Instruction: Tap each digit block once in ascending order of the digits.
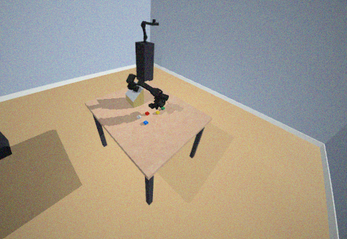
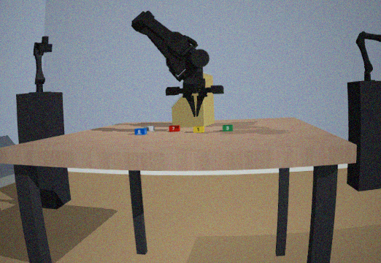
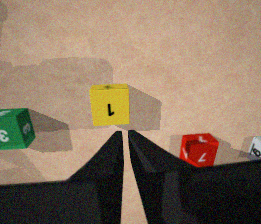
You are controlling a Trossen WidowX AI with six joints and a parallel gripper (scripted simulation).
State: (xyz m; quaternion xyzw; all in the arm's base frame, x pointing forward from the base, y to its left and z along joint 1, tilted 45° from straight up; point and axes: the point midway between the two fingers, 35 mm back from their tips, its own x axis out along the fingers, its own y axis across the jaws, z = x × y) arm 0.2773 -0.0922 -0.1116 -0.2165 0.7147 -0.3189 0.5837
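Right now the yellow block is 10 mm ahead of my gripper tip, 10 mm to the left of it and 40 mm below it. The rest, counted from my gripper tip: green block (100 mm to the left, 40 mm below); red block (60 mm behind, 80 mm to the right, 40 mm below); blue block (30 mm ahead, 180 mm to the right, 40 mm below).
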